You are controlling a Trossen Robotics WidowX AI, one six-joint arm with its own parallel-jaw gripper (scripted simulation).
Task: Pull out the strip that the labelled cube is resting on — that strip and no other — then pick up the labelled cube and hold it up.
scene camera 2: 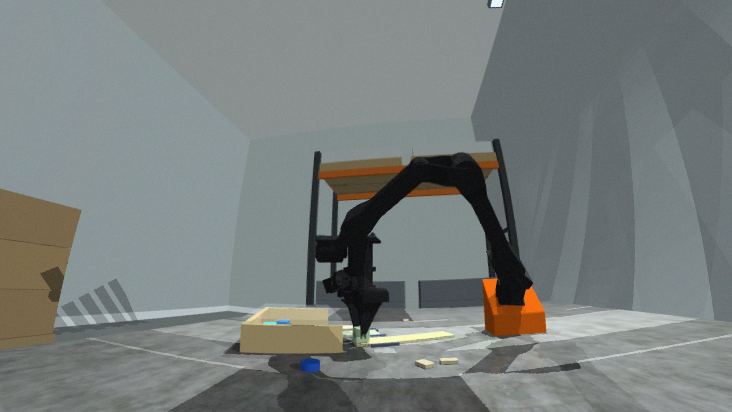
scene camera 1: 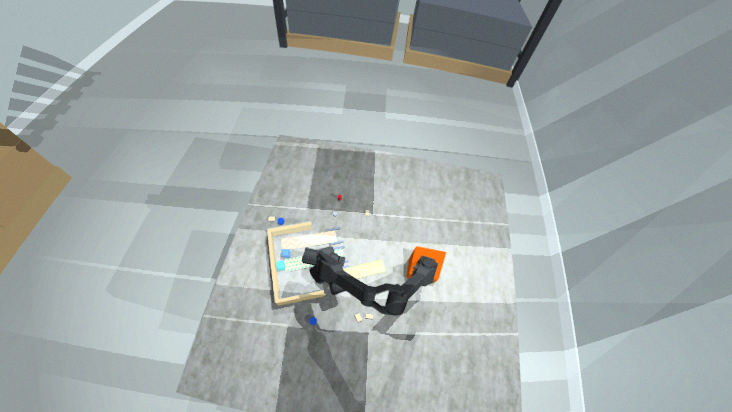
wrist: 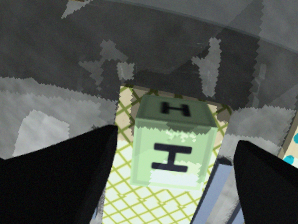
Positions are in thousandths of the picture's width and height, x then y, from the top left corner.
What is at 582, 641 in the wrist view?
A labelled cube.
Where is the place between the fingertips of my gripper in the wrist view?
At 596, 641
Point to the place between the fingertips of my gripper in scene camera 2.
At 491, 805
